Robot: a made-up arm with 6 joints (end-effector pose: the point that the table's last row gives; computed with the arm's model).
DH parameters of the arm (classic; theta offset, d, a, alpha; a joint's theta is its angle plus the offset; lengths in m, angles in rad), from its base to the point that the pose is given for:
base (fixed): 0 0 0 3.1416
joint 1: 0.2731 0 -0.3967 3.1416
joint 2: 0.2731 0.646 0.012 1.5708
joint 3: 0 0.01 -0.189 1.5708
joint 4: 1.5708 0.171 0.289 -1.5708
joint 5: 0 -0.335 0.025 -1.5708
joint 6: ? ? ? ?
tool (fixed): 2.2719 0.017 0 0
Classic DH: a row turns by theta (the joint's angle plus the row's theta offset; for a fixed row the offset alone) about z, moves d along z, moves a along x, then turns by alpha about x.
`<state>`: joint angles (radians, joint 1 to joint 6).
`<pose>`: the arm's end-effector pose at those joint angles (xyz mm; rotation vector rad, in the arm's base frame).
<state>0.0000 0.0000 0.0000 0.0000 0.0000 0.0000</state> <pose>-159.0 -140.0 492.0 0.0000 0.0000 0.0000</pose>
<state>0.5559 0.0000 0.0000 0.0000 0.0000 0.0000</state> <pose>-208.9 -35.0 492.0 0.0000 0.0000 -0.5559</pose>
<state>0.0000 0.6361 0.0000 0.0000 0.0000 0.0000</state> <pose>-55.9 40.8 492.0 0.0000 0.0000 0.6361</pose>
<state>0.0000 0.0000 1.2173 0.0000 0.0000 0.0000</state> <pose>-152.5 -140.0 790.7 0.0000 -1.2173 0.0000</pose>
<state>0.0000 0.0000 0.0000 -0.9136 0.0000 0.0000</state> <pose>-127.0 268.9 492.0 0.0000 0.0000 0.9136</pose>
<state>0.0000 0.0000 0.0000 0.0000 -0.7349 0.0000</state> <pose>-159.0 -164.8 522.5 0.7349 0.0000 0.0000</pose>
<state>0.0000 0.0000 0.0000 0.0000 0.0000 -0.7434</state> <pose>-124.0 -204.3 492.0 0.0000 0.0000 -0.7434</pose>
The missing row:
joint 6: -0.7011 0 -0.1008 0
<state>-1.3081 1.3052 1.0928 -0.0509 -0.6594 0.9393</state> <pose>-234.0 -50.0 713.2 -1.3895 0.3324 -1.9598</pose>
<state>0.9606 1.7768 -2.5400 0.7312 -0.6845 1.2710</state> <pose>196.0 158.9 829.4 -0.0989 1.9915 0.2943</pose>
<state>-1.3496 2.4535 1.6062 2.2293 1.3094 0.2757</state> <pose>-490.4 -392.4 33.2 -0.4936 0.7743 2.3006</pose>
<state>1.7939 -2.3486 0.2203 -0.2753 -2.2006 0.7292</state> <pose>263.6 703.0 578.3 -1.8258 -1.8371 -1.4142</pose>
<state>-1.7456 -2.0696 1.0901 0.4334 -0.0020 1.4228</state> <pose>-26.1 -756.8 534.5 -0.6761 -0.8799 0.5981</pose>
